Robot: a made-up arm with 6 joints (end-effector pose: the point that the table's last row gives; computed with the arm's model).
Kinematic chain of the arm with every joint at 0, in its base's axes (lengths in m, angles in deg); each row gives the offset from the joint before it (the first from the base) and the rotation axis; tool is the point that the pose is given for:
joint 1: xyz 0 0 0.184 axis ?
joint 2: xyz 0 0 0 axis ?
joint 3: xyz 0 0 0.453 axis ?
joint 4: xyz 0 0 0 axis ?
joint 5: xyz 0.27 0 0 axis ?
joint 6: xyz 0 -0.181 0 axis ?
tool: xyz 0 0 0
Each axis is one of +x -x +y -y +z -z.
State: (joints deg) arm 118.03 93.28 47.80 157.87 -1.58 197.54
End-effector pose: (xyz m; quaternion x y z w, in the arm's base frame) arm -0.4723 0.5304 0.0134 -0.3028 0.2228 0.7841 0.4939
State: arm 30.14 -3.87 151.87 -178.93 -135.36 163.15
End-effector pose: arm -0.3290 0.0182 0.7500 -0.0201 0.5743 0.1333 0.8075
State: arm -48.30 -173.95 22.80 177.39 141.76 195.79
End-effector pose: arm -0.0672 0.3472 -0.3522 -0.3187 -0.3588 -0.4121 0.7745
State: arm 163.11 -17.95 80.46 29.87 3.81 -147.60
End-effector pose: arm 0.3023 0.0722 0.8689 -0.4658 -0.4705 -0.4317 0.6126
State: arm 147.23 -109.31 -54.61 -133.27 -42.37 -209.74
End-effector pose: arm 0.0707 -0.1931 0.1784 0.5849 -0.4066 0.6989 0.0644
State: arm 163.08 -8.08 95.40 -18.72 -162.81 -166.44
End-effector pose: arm 0.1170 0.1436 0.9086 -0.0503 0.8549 0.1401 0.4969
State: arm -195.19 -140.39 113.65 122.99 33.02 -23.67
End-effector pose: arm 0.1837 -0.1520 -0.4663 0.4720 0.1617 -0.5337 0.6828
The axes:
joint 1: +z
joint 2: +y
joint 3: -y
joint 4: -x
joint 5: -y
joint 6: -x

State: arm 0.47 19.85 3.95 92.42 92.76 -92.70
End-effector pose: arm 0.4630 0.0114 0.7100 0.1012 0.1279 0.7188 0.6758
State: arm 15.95 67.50 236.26 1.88 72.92 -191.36
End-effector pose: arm 0.1964 -0.1320 0.4042 0.5142 -0.0015 -0.8558 0.0576
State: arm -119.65 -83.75 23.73 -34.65 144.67 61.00
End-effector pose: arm 0.0849 0.4502 0.5218 0.2674 0.7668 -0.0569 0.5807
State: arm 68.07 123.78 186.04 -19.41 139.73 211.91
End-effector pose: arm 0.3658 0.4515 0.1431 -0.0858 0.3854 -0.6472 0.6521
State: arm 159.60 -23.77 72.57 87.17 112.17 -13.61
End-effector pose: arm 0.3706 -0.1283 0.8470 -0.5512 0.8096 0.0632 0.1917
